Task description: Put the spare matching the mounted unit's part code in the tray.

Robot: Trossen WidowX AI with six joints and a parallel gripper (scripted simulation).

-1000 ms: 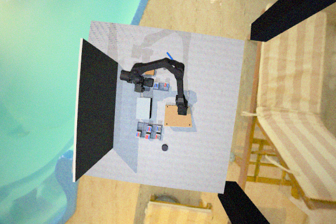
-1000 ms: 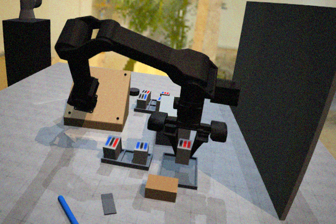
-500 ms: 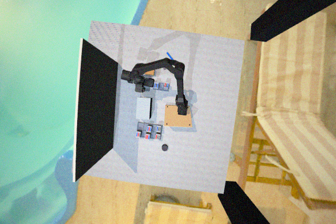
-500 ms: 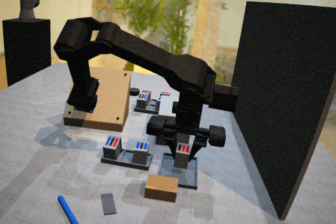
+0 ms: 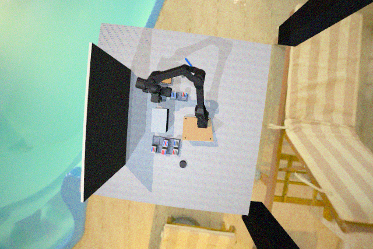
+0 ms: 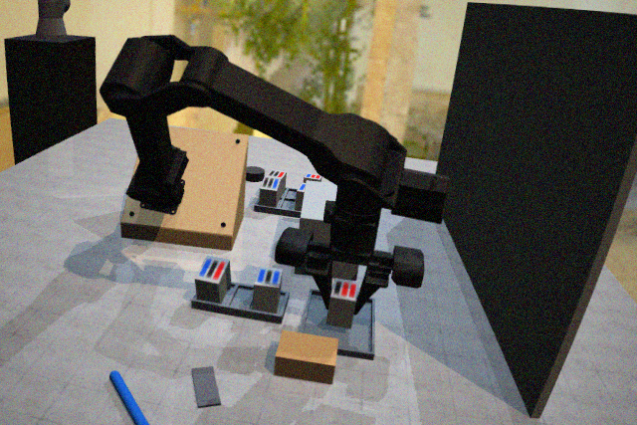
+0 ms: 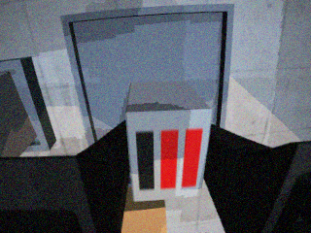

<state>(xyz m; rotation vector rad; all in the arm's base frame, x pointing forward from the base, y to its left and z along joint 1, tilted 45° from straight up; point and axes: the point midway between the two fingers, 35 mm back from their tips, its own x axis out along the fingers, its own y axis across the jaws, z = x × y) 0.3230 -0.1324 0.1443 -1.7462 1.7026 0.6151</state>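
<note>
Right now my gripper tip is 2 cm above the dark grey tray. Round my gripper tip: rack: 14 cm behind, 2 cm to the left, 2 cm below; then orange block: 9 cm to the right, 4 cm behind, 1 cm below; then grey flat piece: 15 cm to the right, 15 cm behind, 2 cm below.
</note>
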